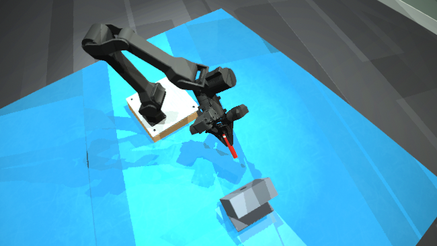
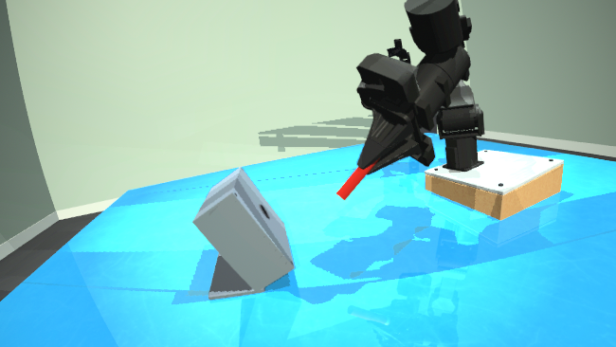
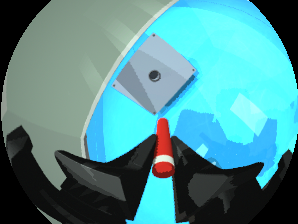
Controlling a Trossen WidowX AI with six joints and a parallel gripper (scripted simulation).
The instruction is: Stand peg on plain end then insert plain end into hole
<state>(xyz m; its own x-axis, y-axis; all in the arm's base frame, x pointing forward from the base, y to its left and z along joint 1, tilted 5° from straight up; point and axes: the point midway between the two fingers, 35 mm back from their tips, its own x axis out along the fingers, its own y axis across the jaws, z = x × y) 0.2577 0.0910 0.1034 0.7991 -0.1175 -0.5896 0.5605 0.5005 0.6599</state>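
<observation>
Now: the grey sloped panel 140 mm ahead of my gripper tip, 60 mm to the right of it and 50 mm below it. Also, from my gripper tip: red peg (10 mm behind, 10 mm above).
</observation>
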